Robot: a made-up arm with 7 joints.
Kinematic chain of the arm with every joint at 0, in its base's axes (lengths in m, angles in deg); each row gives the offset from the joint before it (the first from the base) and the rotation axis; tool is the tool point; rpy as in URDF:
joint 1: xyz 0 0 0.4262 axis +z
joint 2: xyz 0 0 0 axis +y
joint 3: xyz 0 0 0.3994 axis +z
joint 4: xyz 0.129 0 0 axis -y
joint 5: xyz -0.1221 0 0.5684 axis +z
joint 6: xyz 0 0 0 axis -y
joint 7: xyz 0.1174 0 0 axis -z
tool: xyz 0 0 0 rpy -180 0 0
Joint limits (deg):
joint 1: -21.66..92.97
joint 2: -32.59..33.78
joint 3: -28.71..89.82
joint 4: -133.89..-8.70
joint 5: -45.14..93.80
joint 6: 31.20..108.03
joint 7: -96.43..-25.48
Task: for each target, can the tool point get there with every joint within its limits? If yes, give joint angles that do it. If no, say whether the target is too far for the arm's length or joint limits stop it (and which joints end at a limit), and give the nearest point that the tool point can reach.
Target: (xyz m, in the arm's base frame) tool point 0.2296 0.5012 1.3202
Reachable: yes | joints 4.02 -9.75 43.05 -57.63 73.23 49.82 -76.20
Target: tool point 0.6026 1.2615 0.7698
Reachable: no: too far | nearest point 0.4422 0.9257 0.7408 | short by 0.373 m
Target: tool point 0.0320 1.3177 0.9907
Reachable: no: too far | nearest point 0.0242 0.9969 0.8919 | short by 0.336 m
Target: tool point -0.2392 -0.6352 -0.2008
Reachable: no: joint limits stop it (at a limit: joint 1, joint 2, joint 3, joint 4) | nearest point 0.2650 -0.4921 0.1363 | short by 0.623 m
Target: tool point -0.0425 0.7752 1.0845
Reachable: yes | joints 70.42 9.60 20.55 -61.59 54.03 41.26 -79.03
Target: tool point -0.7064 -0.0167 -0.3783
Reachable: no: joint limits stop it (at a limit: joint 1, joint 2, joint 4) | nearest point -0.5630 0.2600 0.2098 | short by 0.666 m
